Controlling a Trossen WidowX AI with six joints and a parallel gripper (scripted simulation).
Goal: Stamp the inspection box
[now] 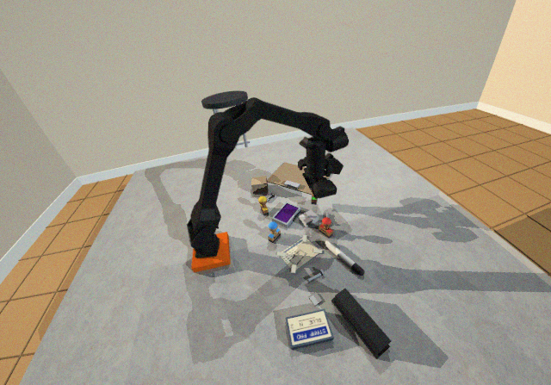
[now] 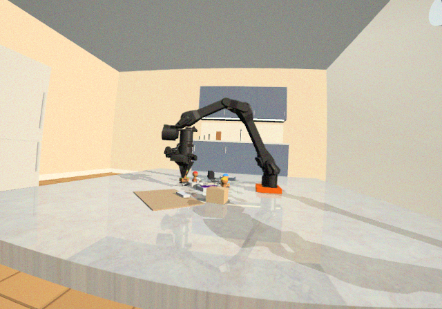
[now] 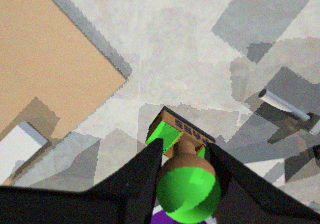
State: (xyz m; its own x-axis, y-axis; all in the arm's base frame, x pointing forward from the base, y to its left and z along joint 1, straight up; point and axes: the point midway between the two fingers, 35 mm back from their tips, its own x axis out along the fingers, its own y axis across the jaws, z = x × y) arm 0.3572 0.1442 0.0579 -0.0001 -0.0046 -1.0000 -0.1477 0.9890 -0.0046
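The purple ink pad is 11 cm behind my gripper tip, 3 cm to the right of it and 4 cm below it. From my gripper tip the other things lie so: yellow-knobbed stamp: 18 cm behind, 3 cm below; then green-knobbed stamp: right at my gripper tip; then red-knobbed stamp: 13 cm to the right, 3 cm below.
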